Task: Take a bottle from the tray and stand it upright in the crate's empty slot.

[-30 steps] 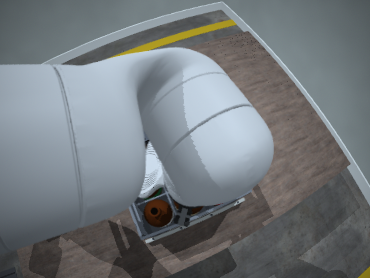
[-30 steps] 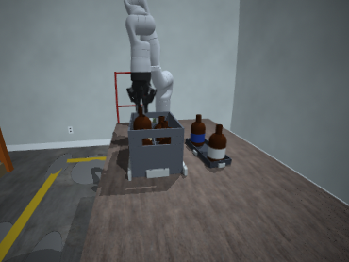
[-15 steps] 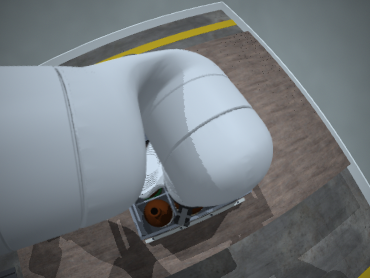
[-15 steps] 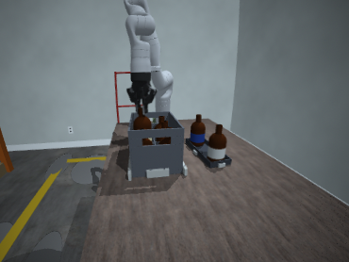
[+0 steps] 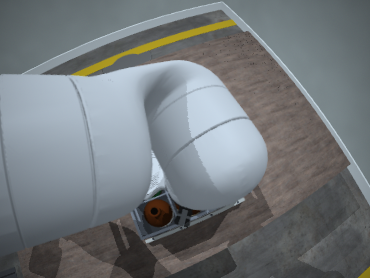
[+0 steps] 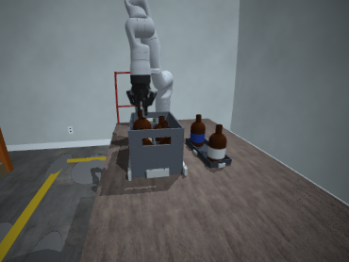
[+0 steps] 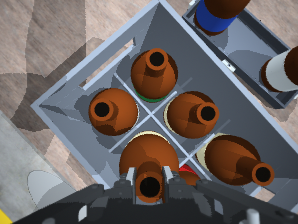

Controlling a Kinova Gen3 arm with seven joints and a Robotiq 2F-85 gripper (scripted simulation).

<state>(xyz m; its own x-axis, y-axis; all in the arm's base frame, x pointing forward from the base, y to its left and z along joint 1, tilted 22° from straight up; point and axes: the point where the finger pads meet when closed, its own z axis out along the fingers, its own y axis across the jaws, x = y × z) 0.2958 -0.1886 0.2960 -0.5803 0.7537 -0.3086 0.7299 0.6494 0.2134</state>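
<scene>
Now: the cream-label bottle 7 cm below my hand. From my hand the other things lie so: grey crate 12 cm below, 4 cm to the left, 1 cm ahead; then blue-label bottle 29 cm to the left, 12 cm below, 5 cm behind; then white-label bottle 28 cm to the left, 13 cm ahead, 12 cm below.
</scene>
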